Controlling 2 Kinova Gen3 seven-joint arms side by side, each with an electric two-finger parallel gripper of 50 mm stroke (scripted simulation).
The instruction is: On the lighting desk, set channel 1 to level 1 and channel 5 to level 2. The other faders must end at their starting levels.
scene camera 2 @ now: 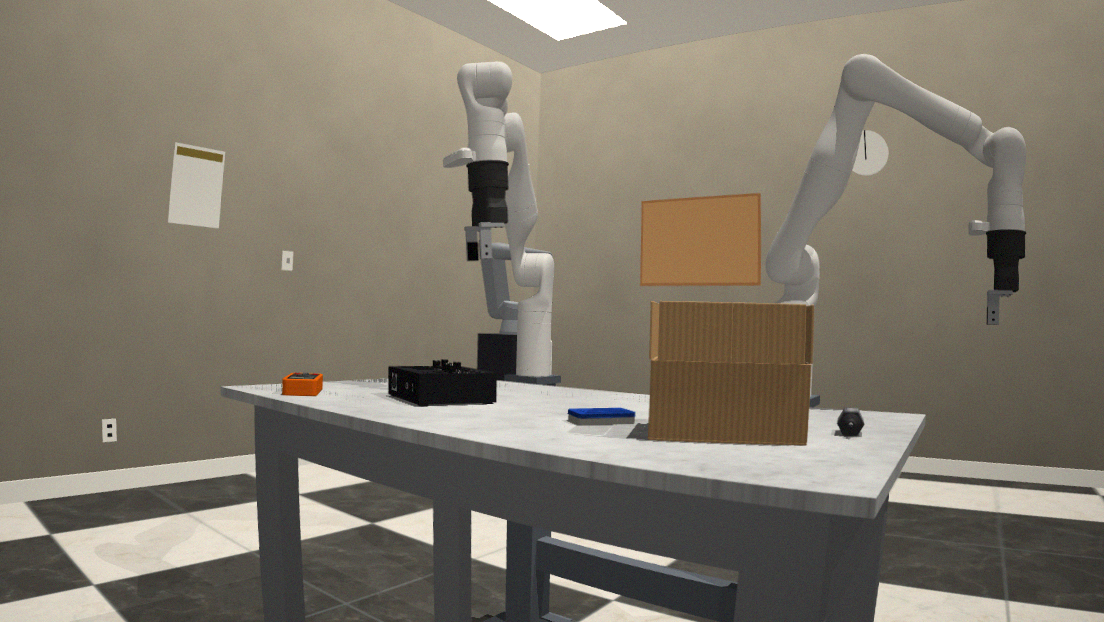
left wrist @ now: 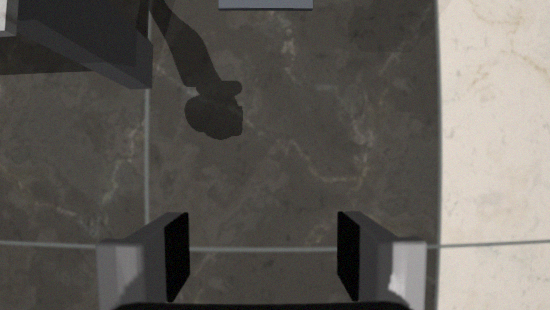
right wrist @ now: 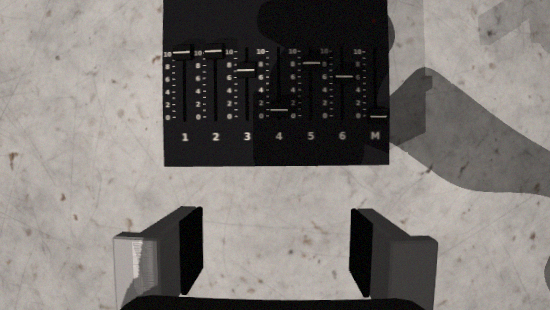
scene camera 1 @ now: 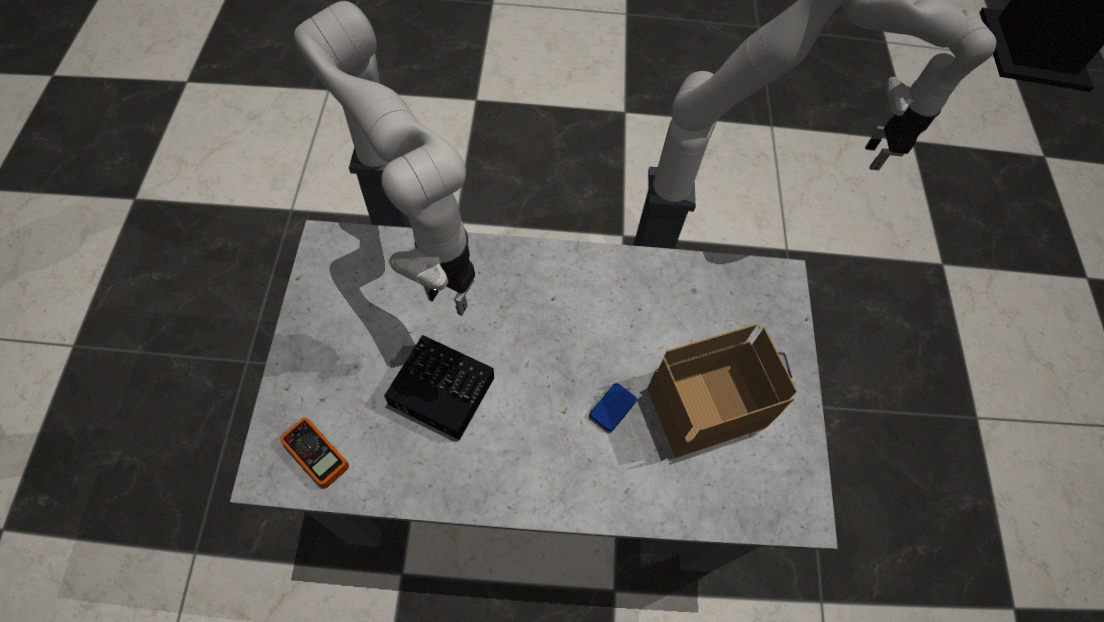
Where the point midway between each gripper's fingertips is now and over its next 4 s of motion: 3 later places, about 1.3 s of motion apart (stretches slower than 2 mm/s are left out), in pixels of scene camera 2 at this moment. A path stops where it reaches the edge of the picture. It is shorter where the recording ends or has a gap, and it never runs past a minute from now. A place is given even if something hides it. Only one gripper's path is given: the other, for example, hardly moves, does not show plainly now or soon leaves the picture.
The right gripper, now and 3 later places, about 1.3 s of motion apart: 479, 259; 464, 268; 448, 288; 442, 300
